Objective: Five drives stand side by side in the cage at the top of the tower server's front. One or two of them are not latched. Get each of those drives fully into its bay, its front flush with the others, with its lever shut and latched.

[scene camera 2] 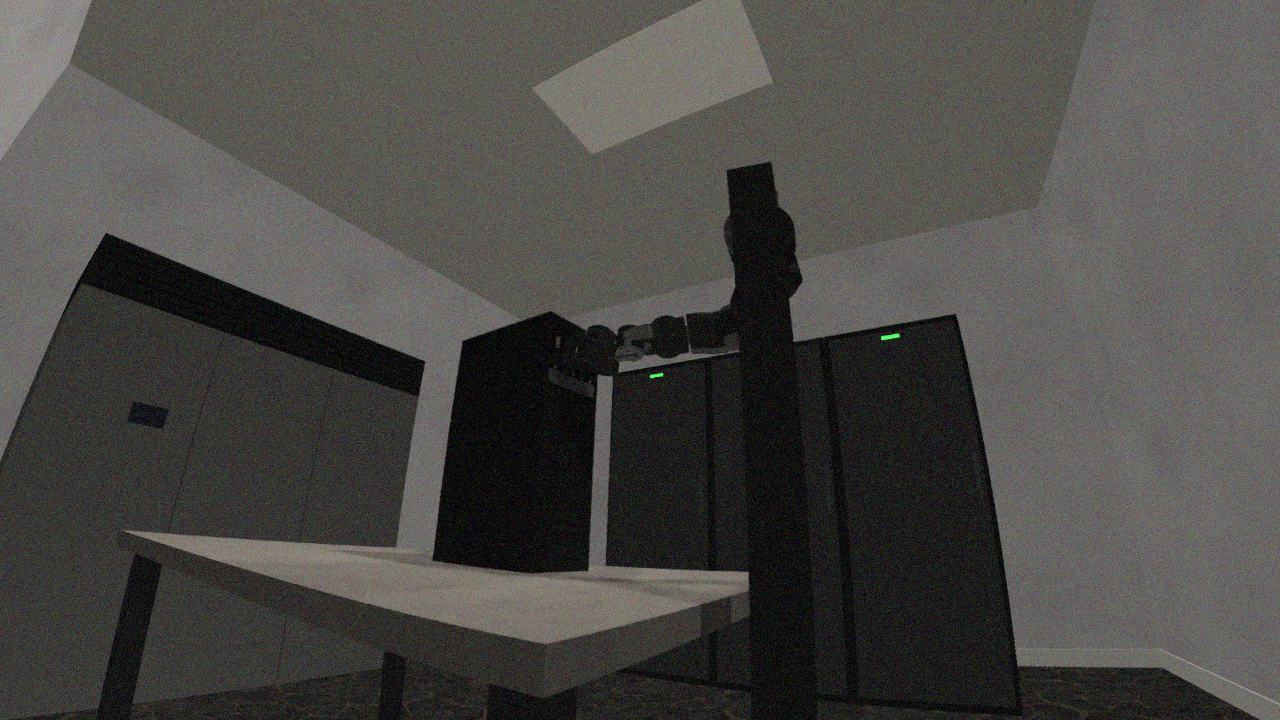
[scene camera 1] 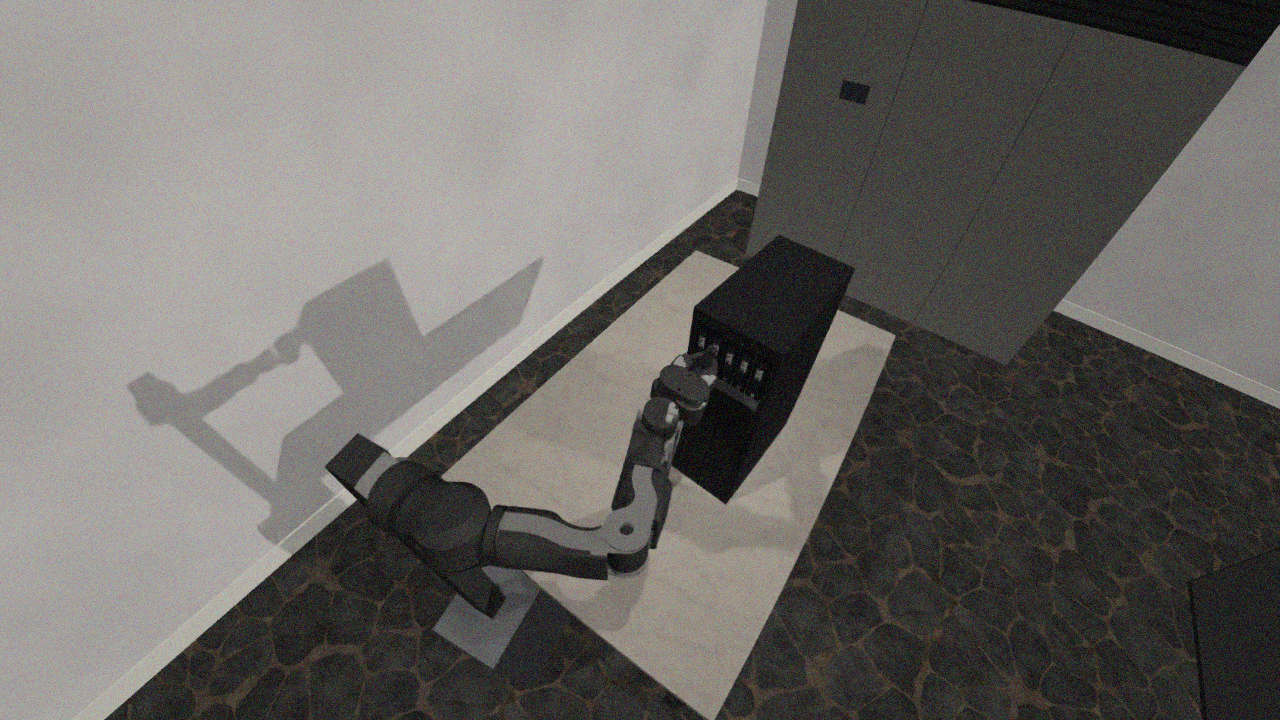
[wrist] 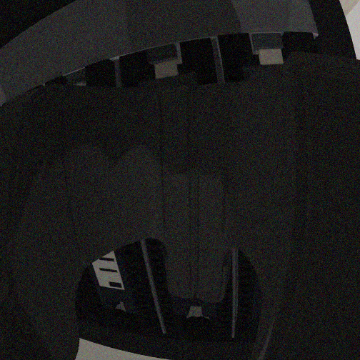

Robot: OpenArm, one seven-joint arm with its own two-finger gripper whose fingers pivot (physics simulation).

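The black tower server [scene camera 1: 771,288] [scene camera 2: 501,447] stands upright on the table, its drive cage facing the arm. Pale latch parts of several drives show in scene camera 1, such as on the rightmost drive [scene camera 1: 759,374]. My gripper [scene camera 1: 714,352] [scene camera 2: 581,344] [wrist: 205,195] is shut and empty, with its fingertips at the cage front. In the wrist view the fingers cover most of the second drive from the right [wrist: 195,311]; its lever is hidden. The drive to its left [wrist: 107,270] shows a white label. The rightmost drive [wrist: 270,56] shows one pale end. Flushness and latching cannot be told.
A grey ledge [scene camera 1: 739,396] [scene camera 2: 571,381] [wrist: 200,25] runs along the cage. The pale table [scene camera 1: 572,447] [scene camera 2: 537,608] carries the server. A white wall [scene camera 1: 358,134] is to the left in scene camera 1; a grey cabinet [scene camera 1: 948,179] [scene camera 2: 250,447] stands behind the server.
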